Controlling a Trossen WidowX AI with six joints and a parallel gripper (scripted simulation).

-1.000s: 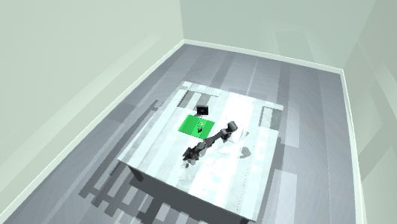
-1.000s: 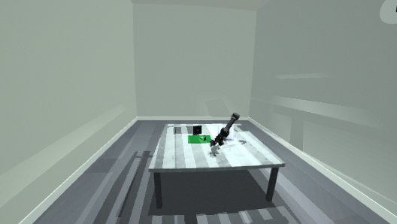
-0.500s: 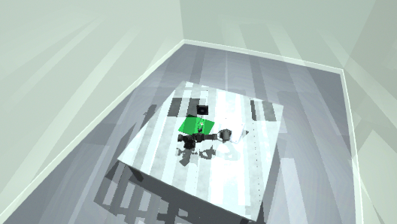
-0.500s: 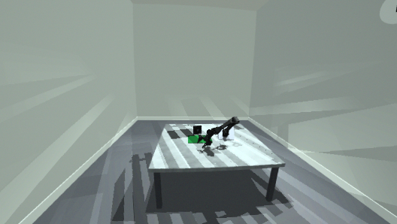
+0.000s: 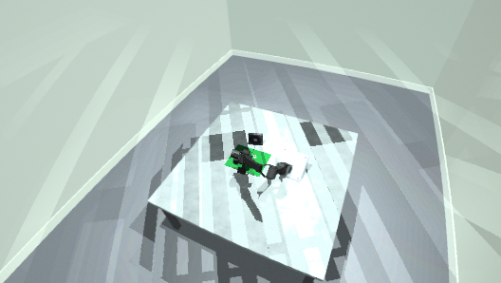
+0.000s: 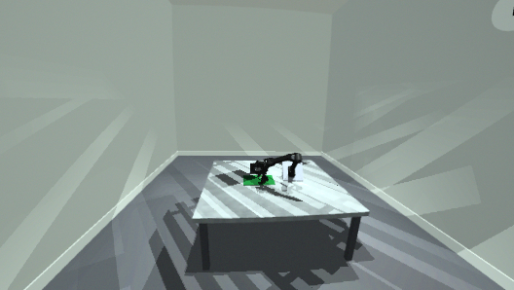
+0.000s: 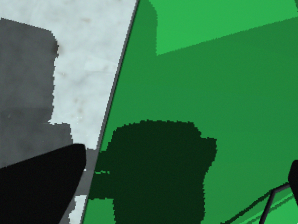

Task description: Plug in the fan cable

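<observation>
My gripper tip is 50 mm to the left of the black fan plug, 50 mm past it and 10 mm above it. Round my gripper tip: green board: 90 mm to the right, 50 mm below, 10 mm ahead; then white four-pin header: 140 mm to the right, 30 mm below, 20 mm behind; then black fan: 260 mm to the right, 40 mm ahead, 30 mm above.
</observation>
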